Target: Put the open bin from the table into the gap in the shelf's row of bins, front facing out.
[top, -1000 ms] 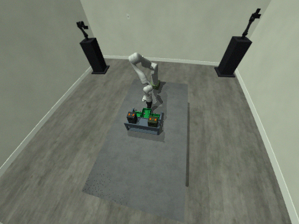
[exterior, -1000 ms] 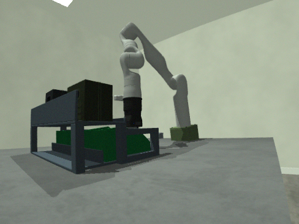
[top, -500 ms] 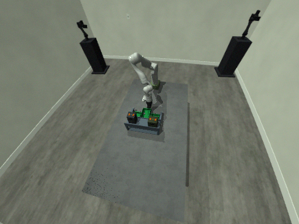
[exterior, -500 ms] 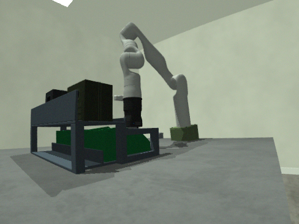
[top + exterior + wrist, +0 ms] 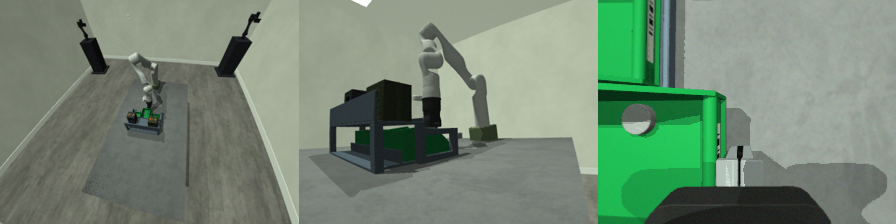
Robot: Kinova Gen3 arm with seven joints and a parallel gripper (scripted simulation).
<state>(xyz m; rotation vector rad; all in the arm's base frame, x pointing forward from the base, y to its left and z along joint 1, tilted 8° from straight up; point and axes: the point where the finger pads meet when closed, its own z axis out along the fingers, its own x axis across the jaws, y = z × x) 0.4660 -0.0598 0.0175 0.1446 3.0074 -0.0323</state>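
My gripper is now 60 mm short of the blue-grey edge strip and 30 mm above it.
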